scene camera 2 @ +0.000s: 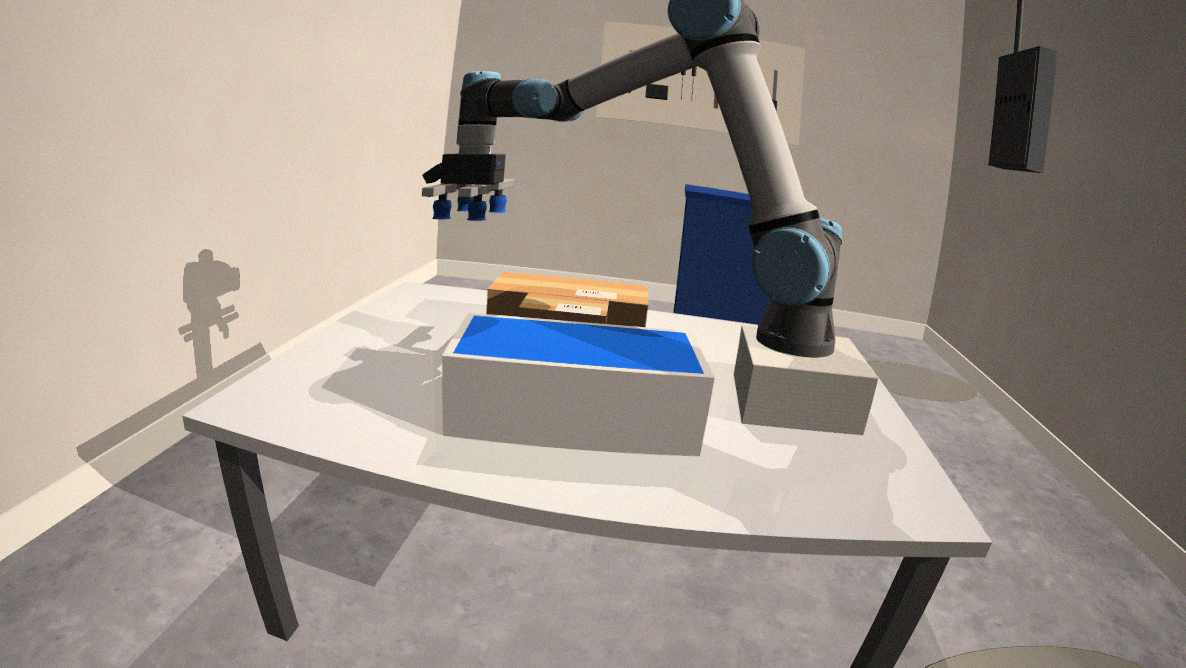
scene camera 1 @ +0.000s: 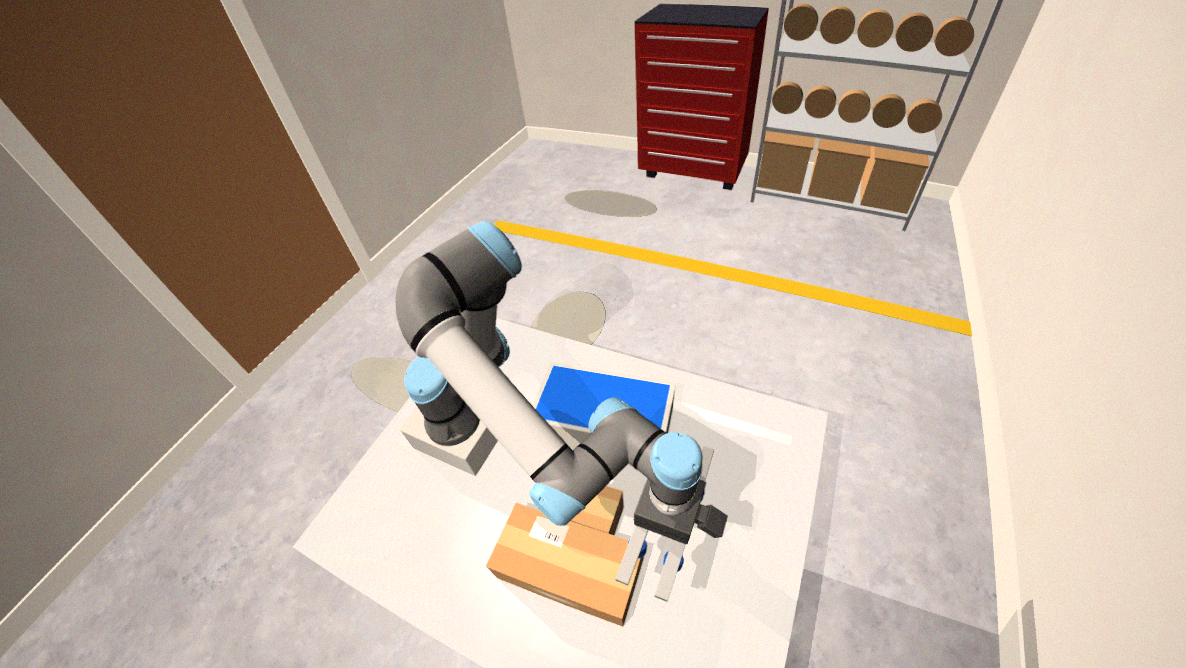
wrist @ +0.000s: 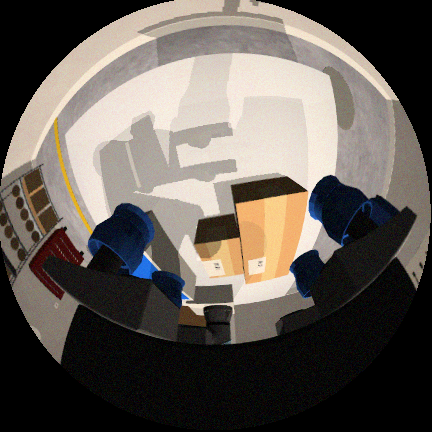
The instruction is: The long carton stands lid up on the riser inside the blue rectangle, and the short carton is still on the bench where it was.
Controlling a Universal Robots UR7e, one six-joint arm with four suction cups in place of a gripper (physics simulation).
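Frame: origin at the arm's base, x right, y ahead, z up, level; metres.
Seen in the pictures: hand, tool point: (scene camera 2: 470, 214) (wrist: 236, 252); arm's base, link origin: (scene camera 2: 795, 343) (scene camera 1: 453, 421) (wrist: 217, 308).
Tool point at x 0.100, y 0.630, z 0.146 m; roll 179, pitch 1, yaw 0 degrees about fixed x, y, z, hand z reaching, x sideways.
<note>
Pixels of each thing's middle, then the offset from my tool point to it. Level surfaces: height alone.
- long carton, body centre: (scene camera 2: 568, 310) (scene camera 1: 567, 563) (wrist: 266, 238) dz -0.198, dx +0.102, dy -0.193 m
- white bench, surface height: dz -0.248 m
- short carton, body centre: (scene camera 2: 563, 329) (scene camera 1: 586, 509) (wrist: 221, 247) dz -0.198, dx -0.030, dy -0.205 m
- blue rectangle, body centre: (scene camera 2: 579, 342) (scene camera 1: 602, 401) (wrist: 146, 278) dz -0.128, dx -0.294, dy -0.268 m
- pale riser, body centre: (scene camera 2: 575, 381) (scene camera 1: 603, 413) (wrist: 151, 265) dz -0.188, dx -0.294, dy -0.268 m
The long carton (scene camera 1: 572, 564) (scene camera 2: 531, 282) (wrist: 272, 230) is orange-brown with a label on its lid. It lies on the white bench (scene camera 1: 398, 531) (scene camera 2: 331, 423) (wrist: 275, 125). The short carton (scene camera 1: 610, 510) (scene camera 2: 537, 303) (wrist: 220, 256) lies close beside it, on the riser's side; the arm partly covers it in scene camera 1. The blue rectangle (scene camera 1: 597, 390) (scene camera 2: 572, 344) (wrist: 143, 268) on top of the pale riser (scene camera 2: 572, 402) (wrist: 167, 245) bears no carton. My gripper (scene camera 1: 658, 555) (scene camera 2: 469, 207) (wrist: 234, 250) is open, its four blue cups hanging high above the bench, touching neither carton.
The arm's base stands on a pale block (scene camera 1: 448, 448) (scene camera 2: 805, 390) beside the riser. A red drawer cabinet (scene camera 1: 693, 95) (wrist: 55, 262) and a shelf rack (scene camera 1: 871, 62) stand beyond the yellow floor line (scene camera 1: 730, 273). A blue panel (scene camera 2: 717, 257) stands behind the bench.
</note>
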